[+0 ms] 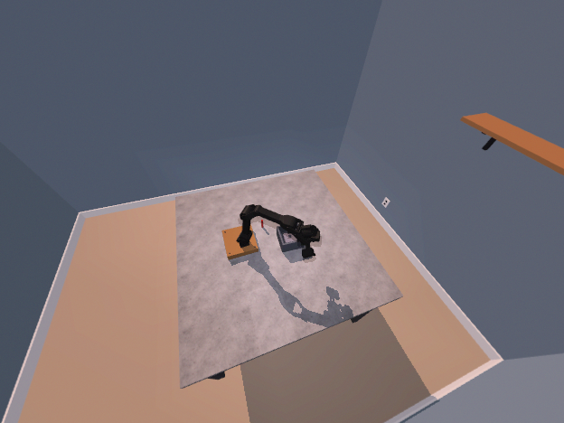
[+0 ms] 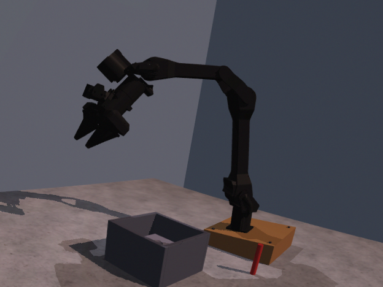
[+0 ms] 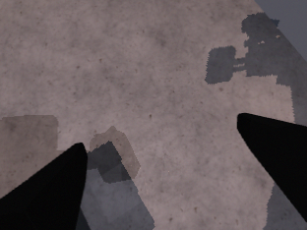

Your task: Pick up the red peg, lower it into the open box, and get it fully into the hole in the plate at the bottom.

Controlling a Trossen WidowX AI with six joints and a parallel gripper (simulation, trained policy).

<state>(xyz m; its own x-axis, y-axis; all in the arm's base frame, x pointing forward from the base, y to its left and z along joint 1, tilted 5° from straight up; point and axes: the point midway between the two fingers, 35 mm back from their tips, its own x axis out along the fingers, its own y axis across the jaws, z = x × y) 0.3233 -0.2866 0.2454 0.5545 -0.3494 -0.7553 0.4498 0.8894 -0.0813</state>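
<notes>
Right now the red peg is 170 mm behind my gripper tip, 420 mm to the left of it and 200 mm below it. From my gripper tip the other things lie so: pale plate (30 mm behind, 230 mm to the left, 190 mm below); grey box (30 mm behind, 230 mm to the left, 210 mm below).
</notes>
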